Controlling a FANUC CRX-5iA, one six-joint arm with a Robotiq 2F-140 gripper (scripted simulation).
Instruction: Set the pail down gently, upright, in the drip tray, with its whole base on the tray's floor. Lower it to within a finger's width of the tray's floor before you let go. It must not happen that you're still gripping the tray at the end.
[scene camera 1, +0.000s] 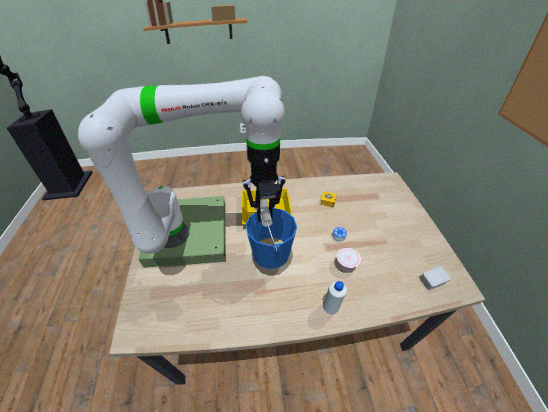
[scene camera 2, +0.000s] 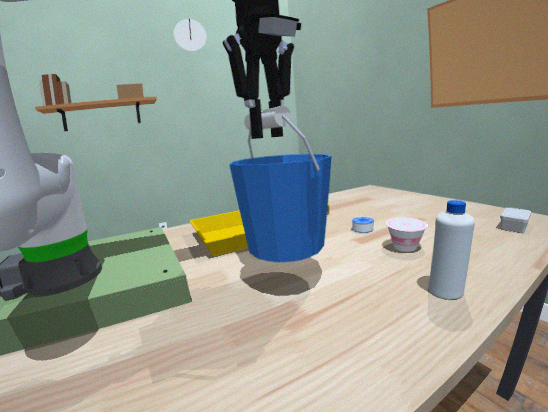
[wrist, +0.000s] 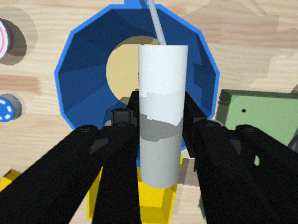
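Labels:
I find my gripper in scene camera 1, and scene camera 2 shows it as well. On my gripper, (scene camera 1: 246, 184) and (scene camera 2: 233, 36) are the same spot. The gripper is there in the wrist view (159, 105), too.

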